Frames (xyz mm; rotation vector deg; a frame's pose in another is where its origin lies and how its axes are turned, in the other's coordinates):
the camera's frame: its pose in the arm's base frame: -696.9 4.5 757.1 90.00 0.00 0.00
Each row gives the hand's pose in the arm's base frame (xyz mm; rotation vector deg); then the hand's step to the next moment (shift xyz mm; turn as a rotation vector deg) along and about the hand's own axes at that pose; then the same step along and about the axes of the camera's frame.
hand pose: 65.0 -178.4 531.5 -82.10 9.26 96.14
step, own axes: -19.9 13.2 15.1 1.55 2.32 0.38
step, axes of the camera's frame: -21.4 16.0 9.2 -1.75 -2.18 0.31
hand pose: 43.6 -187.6 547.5 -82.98 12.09 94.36
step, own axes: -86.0 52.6 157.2 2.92 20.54 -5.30
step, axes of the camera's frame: -156.0 98.8 -27.7 -10.43 -12.64 13.79
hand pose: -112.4 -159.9 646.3 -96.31 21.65 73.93
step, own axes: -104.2 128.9 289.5 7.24 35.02 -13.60
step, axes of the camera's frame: -300.7 29.9 -141.4 -14.25 -23.55 26.57
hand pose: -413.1 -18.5 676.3 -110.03 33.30 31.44
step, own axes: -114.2 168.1 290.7 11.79 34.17 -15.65
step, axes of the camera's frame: -226.7 -159.5 -221.3 -9.93 -24.93 28.83
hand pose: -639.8 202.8 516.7 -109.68 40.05 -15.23
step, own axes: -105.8 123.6 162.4 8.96 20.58 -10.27
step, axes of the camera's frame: -51.0 -168.3 -148.0 -4.88 -14.88 19.08
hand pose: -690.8 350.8 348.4 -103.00 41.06 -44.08
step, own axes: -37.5 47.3 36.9 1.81 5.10 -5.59
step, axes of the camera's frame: -0.4 -61.7 -34.6 -3.82 -2.89 6.13
